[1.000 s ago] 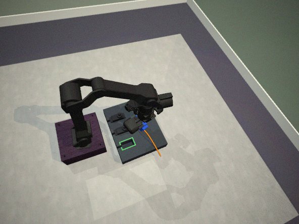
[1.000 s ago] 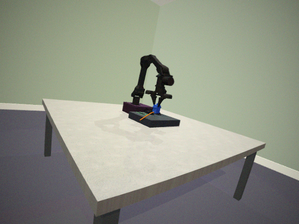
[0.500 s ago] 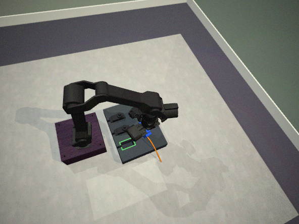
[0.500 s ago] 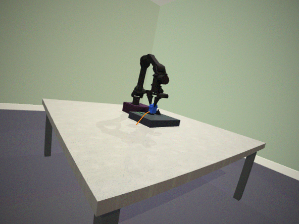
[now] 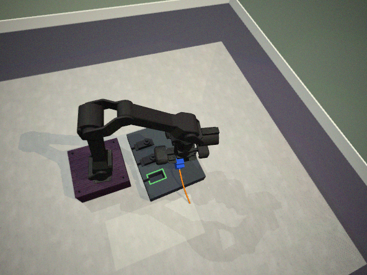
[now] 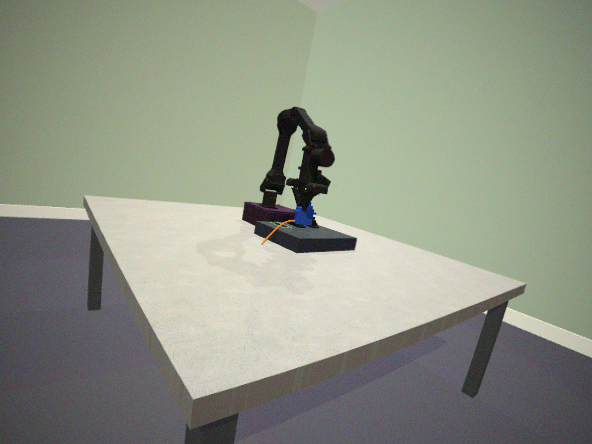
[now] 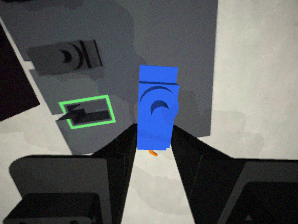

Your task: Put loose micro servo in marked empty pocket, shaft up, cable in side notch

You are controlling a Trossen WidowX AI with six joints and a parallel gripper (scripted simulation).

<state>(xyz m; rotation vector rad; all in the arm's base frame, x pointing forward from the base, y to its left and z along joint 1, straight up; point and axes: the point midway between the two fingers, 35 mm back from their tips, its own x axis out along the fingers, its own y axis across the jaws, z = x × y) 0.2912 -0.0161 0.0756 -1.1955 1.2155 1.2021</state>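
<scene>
Right now the deck is 10 cm below my gripper tip and 8 cm to the left of it.
</scene>
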